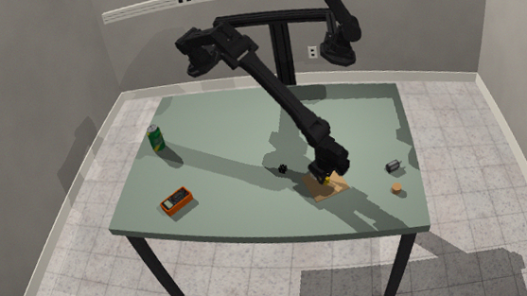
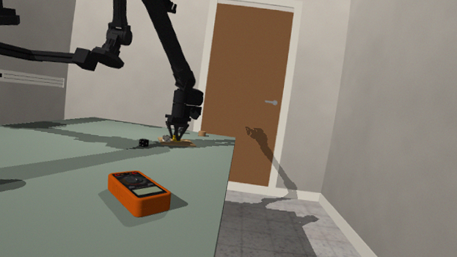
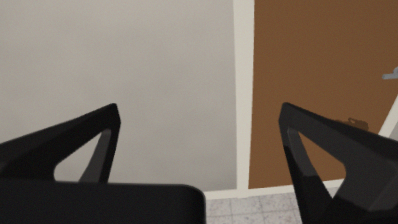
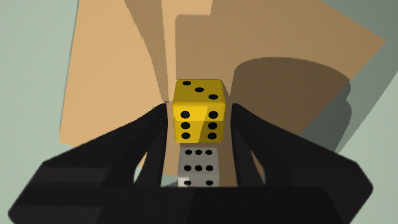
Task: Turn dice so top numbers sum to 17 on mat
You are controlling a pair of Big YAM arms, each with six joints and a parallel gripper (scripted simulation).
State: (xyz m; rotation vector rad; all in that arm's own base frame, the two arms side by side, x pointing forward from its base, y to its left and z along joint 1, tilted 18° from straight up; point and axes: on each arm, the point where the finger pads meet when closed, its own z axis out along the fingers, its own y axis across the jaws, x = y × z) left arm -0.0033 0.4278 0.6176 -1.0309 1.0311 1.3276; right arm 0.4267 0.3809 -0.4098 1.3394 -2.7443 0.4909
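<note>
Now: the yellow die right at my right hand. Round my right hand: black die: 160 mm to the right, 70 mm behind, 10 mm below; then tan mat: 20 mm below; then white die: 30 mm to the right, 30 mm behind.
</note>
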